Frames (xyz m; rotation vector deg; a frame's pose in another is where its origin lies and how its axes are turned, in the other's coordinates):
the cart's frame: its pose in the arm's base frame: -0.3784 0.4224 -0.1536 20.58 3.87 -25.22
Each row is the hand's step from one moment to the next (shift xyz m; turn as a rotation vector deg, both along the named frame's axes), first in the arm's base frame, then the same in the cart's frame.
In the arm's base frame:
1: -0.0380 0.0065 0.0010 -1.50 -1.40 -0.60
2: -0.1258 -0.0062 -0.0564 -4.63 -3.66 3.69
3: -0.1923 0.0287 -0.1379 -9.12 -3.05 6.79
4: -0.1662 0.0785 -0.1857 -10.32 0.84 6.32
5: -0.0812 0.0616 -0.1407 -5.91 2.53 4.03
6: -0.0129 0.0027 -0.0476 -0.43 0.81 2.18
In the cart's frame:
1: -0.0371 -0.0105 -0.0009 -0.70 -2.02 -0.05
2: -0.1032 -0.0775 -0.0489 -3.22 -3.87 4.81
3: -0.1659 -0.1031 -0.1366 -7.96 -4.27 7.55
4: -0.1558 -0.0655 -0.1993 -10.55 -1.66 5.75
5: -0.0785 -0.0286 -0.1523 -6.93 0.91 2.95
6: -0.0060 -0.0187 -0.0453 -1.02 1.21 1.76

